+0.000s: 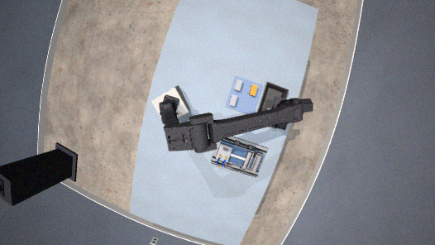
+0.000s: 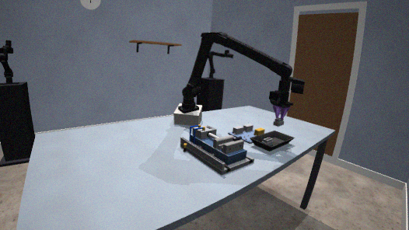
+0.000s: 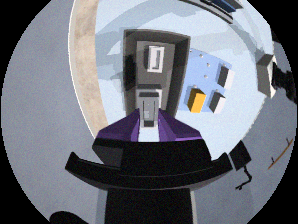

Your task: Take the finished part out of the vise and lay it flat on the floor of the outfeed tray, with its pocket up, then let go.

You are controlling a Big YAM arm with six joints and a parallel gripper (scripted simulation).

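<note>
The orange block is 140 mm behind my hand, 40 mm to the left of it and 130 mm below it. The rest, counted from my hand: blue plate (180 mm behind, 10 mm to the right, 150 mm below).
</note>
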